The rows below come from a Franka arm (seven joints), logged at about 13 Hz.
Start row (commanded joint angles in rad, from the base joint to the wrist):
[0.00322, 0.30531, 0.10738, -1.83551, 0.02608, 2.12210, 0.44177]
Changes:
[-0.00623, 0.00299, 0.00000, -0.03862, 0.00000, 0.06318, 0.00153]
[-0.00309, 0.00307, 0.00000, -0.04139, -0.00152, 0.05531, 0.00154]
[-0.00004, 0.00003, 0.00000, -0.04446, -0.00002, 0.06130, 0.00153]
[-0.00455, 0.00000, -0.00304, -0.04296, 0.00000, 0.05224, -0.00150]
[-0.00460, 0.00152, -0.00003, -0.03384, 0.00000, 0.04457, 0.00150]
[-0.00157, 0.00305, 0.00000, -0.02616, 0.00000, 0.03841, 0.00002]
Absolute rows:
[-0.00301, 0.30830, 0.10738, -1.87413, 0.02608, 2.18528, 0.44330]
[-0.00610, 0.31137, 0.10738, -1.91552, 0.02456, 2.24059, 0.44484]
[-0.00614, 0.31140, 0.10738, -1.95998, 0.02454, 2.30189, 0.44637]
[-0.01069, 0.31140, 0.10434, -2.00294, 0.02454, 2.35413, 0.44487]
[-0.01529, 0.31292, 0.10431, -2.03678, 0.02454, 2.39870, 0.44637]
[-0.01686, 0.31597, 0.10431, -2.06294, 0.02454, 2.43711, 0.44639]

